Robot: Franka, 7 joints.
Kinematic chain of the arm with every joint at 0, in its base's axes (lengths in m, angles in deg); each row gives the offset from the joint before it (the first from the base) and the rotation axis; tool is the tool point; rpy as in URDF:
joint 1: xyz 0 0 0.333 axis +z
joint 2: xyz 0 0 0 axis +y
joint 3: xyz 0 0 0.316 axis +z
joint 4: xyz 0.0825 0 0 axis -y
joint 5: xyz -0.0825 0 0.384 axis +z
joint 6: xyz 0 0 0 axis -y
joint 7: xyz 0.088 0 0 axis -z
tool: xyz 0 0 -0.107 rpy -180 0 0
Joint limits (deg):
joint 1: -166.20..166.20
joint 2: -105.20..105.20
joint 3: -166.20..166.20
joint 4: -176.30..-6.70
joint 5: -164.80..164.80
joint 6: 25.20..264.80
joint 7: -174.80..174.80
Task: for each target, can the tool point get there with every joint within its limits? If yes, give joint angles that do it. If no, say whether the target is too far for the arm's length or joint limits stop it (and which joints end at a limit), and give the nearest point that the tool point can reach.
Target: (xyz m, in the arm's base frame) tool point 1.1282 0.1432 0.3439
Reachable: no: too far | nearest point 0.8510 0.1080 0.3412 | short by 0.279 m
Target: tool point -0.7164 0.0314 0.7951
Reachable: yes | joints -19.24 -55.71 -96.98 -29.53 -17.70 168.93 -53.57
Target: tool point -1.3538 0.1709 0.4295
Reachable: no: too far | nearest point -0.8490 0.1072 0.3935 | short by 0.510 m
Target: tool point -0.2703 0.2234 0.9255
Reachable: yes | joints -56.05 -86.41 -1.31 -90.23 105.41 180.85 -99.10
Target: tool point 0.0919 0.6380 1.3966
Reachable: no: too far | nearest point 0.0634 0.4401 1.0667 | short by 0.386 m
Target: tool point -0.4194 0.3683 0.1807
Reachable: yes | joints 86.29 56.80 62.52 -104.40 -42.78 88.37 -9.95
